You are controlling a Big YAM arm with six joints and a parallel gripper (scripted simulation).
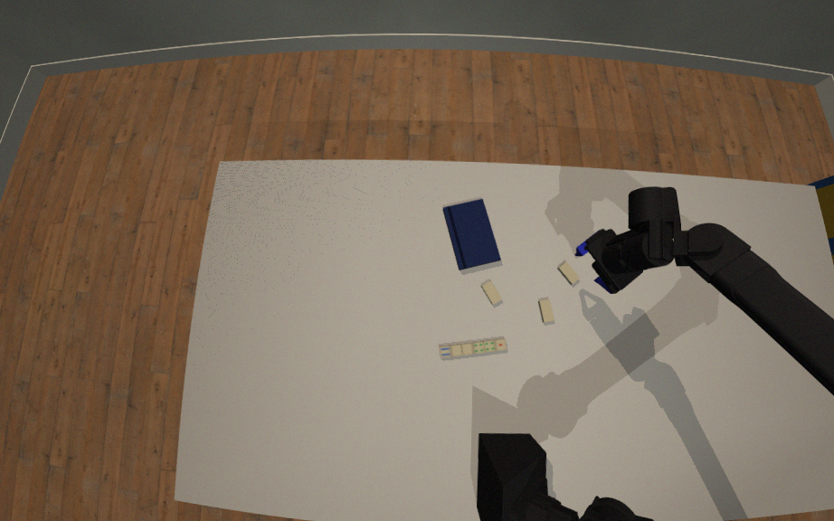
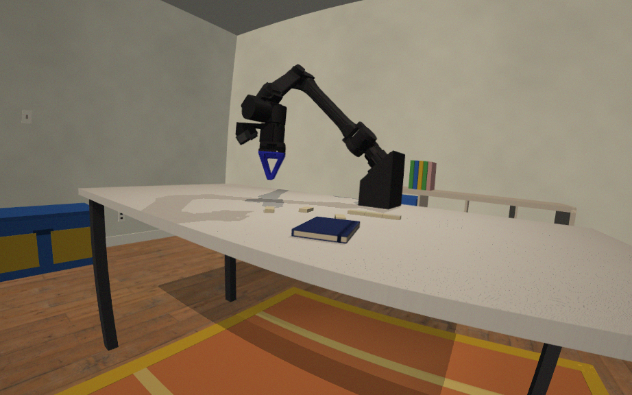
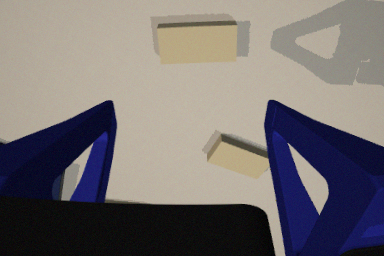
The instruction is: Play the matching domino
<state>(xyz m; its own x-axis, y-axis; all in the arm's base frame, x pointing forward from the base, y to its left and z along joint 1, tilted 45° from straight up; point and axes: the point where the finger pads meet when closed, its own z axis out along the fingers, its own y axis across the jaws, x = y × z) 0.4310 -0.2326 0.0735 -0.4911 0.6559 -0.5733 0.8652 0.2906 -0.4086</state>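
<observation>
Now: the domino 9 cm below my hand. The rest, counted from my hand: dark blue book (23 cm to the left, 12 cm ahead, 9 cm below).
</observation>
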